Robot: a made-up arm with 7 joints. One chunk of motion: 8 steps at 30 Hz.
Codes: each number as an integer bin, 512 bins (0 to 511) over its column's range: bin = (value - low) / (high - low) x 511, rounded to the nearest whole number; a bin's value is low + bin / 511 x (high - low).
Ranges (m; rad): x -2..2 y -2..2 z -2..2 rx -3.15..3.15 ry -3.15..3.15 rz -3.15..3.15
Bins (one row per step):
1: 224 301 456 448 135 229
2: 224 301 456 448 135 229
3: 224 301 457 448 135 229
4: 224 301 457 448 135 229
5: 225 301 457 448 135 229
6: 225 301 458 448 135 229
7: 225 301 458 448 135 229
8: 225 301 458 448 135 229
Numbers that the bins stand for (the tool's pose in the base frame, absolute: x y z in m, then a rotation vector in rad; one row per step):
1: -0.2466 0.3562 1.5695 2.3733 -1.4856 -0.3267
2: -0.2466 0.3562 1.5695 2.3733 -1.4856 -0.3267
3: -0.2466 0.3562 1.5773 2.3733 -1.4856 -0.3267
4: -0.2466 0.3562 1.5773 2.3733 -1.4856 -0.3267
5: -0.2387 0.3562 1.5773 2.3733 -1.4856 -0.3267
6: -0.2387 0.3562 1.5851 2.3733 -1.4856 -0.3267
7: -0.2387 0.3562 1.5851 2.3733 -1.4856 -0.3267
8: -0.2387 0.3562 1.5851 2.3733 -1.4856 -0.3267

